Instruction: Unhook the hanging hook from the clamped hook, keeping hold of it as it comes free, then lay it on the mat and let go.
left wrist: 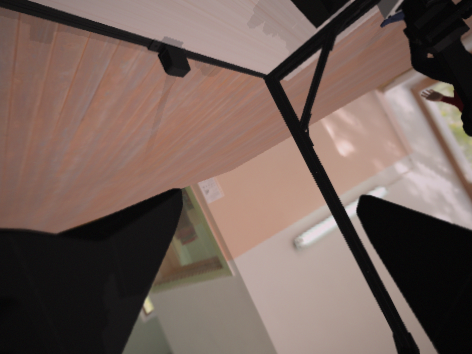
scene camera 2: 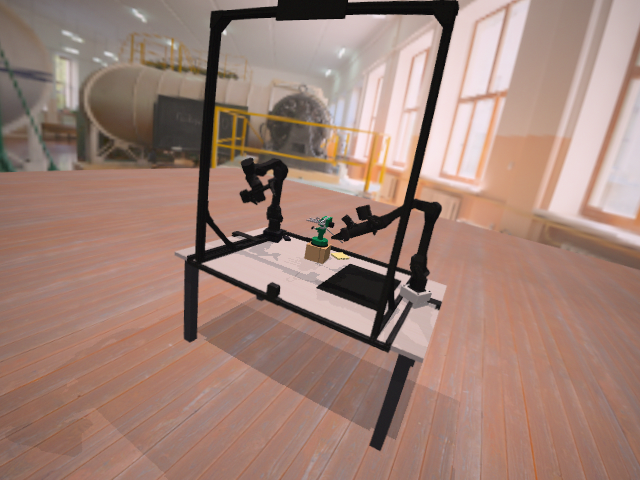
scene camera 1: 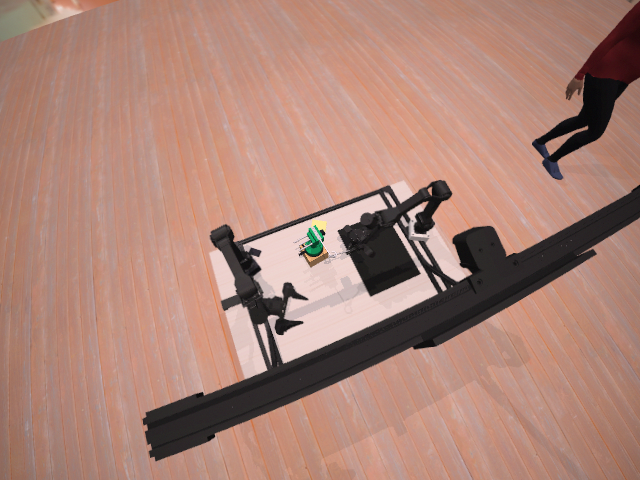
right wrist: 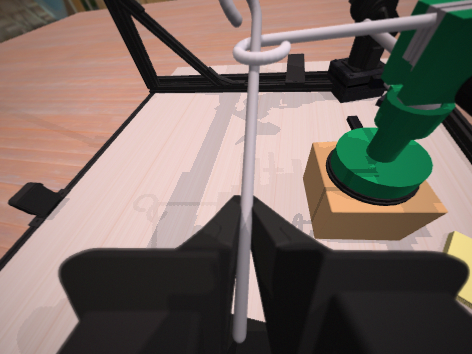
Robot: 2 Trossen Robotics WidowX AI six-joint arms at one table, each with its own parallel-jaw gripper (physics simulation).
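Places are measured from the left arm's base along level axes (x ahead, y left, z up), in metres.
Pixels of known places: left gripper, fingertip midpoint: (left wrist: 268, 199) (scene camera 2: 266, 200) (scene camera 1: 306, 311); right gripper, fingertip midpoint: (scene camera 2: 331, 238) (scene camera 1: 346, 254) (right wrist: 243, 202); left arm's base at its link origin: (scene camera 2: 273, 229) (scene camera 1: 245, 264) (right wrist: 360, 64); right arm's base at its link origin: (scene camera 2: 416, 288) (scene camera 1: 420, 228).
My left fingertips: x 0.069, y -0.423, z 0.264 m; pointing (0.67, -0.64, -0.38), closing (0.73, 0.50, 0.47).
For each thing: its top centre in the pictures, then the offset to it from my left fingertips. "spot": a spot on its surface instead. Level surfaces: height alone.
- grey hanging hook at a spot on its surface: (right wrist: 251, 115) spot: 0.105 m down, 0.290 m ahead, 0.115 m left
- clamped hook at a spot on its surface: (right wrist: 350, 30) spot: 0.088 m down, 0.252 m ahead, 0.177 m left
- green vise at its top centre: (scene camera 1: 309, 236) (scene camera 2: 321, 216) 0.082 m down, 0.231 m ahead, 0.260 m left
- black mat at its surface level: 0.319 m down
- wooden block at its top centre: (right wrist: 368, 170) (scene camera 1: 313, 248) (scene camera 2: 319, 244) 0.239 m down, 0.245 m ahead, 0.258 m left
- yellow pad at its top centre: (scene camera 1: 318, 226) (scene camera 2: 340, 255) 0.312 m down, 0.364 m ahead, 0.363 m left
The grey hanging hook (right wrist: 251, 115) runs up from my right gripper (right wrist: 243, 202) (scene camera 1: 347, 252) (scene camera 2: 334, 236), which is shut on its straight rod. The rod passes through the curled end of the clamped hook (right wrist: 350, 30), and the hanging hook's bent end shows above that curl at the top of the right wrist view. The clamped hook is held by the green vise (right wrist: 425, 55) (scene camera 1: 313, 242) (scene camera 2: 321, 233). Whether the two hooks touch I cannot tell. The black mat (scene camera 1: 387, 268) (scene camera 2: 359, 284) lies on the table. My left gripper (left wrist: 268, 199) (scene camera 1: 305, 311) is open, away from the hooks.
The vise stands on a wooden block (scene camera 1: 317, 258) (scene camera 2: 316, 253) (right wrist: 350, 220). A yellow pad (scene camera 1: 319, 225) (scene camera 2: 340, 255) (right wrist: 462, 255) lies beside it. A black frame (scene camera 2: 204, 129) rises around the table. A person (scene camera 1: 599, 108) is at the upper right in scene camera 1.
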